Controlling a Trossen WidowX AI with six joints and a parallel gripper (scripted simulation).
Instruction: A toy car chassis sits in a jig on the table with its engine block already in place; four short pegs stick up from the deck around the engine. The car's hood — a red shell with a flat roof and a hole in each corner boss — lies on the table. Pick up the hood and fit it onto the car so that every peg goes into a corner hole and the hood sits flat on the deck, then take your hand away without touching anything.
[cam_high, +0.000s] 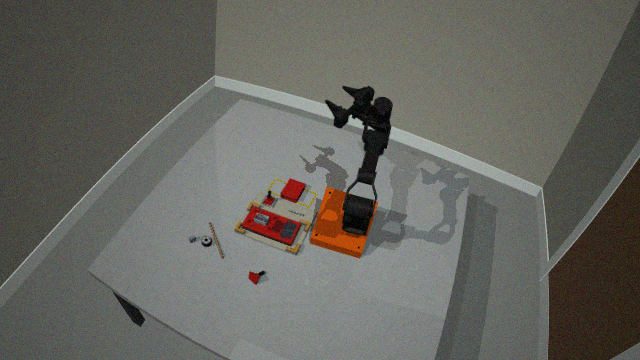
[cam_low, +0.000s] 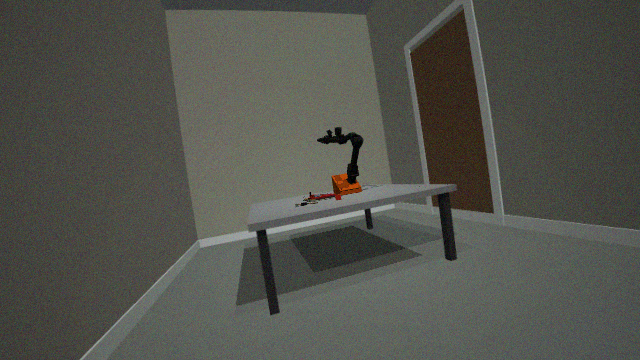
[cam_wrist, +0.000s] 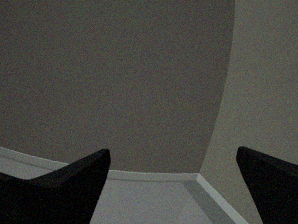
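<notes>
Right now my gripper tip is 10 cm short of the red hood, 1 cm to the right of it and 48 cm above it. From my gripper tip the other things lie so: grey engine block 16 cm ahead, 22 cm to the left, 47 cm below; dark wheel 33 cm ahead, 38 cm to the left, 49 cm below; wooden stick 30 cm ahead, 35 cm to the left, 49 cm below.
</notes>
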